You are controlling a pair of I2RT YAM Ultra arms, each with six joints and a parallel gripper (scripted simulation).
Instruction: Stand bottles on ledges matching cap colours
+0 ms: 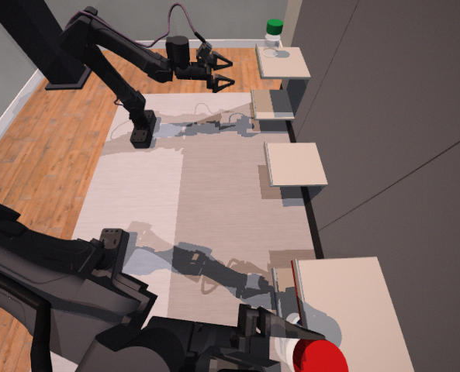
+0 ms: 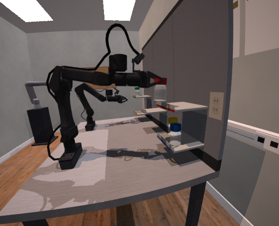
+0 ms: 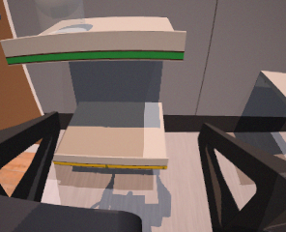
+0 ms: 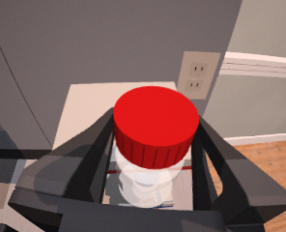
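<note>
Right now the yellow-capped bottle is 27 cm below my right hand, 12 cm ahead of it and 9 cm to the left of it. Round my right hand: grey wall panel 44 cm to the left, 21 cm ahead, 3 cm above; blue-capped bottle 27 cm below, 7 cm ahead, 1 cm to the right; red-capped bottle 5 cm below.
</note>
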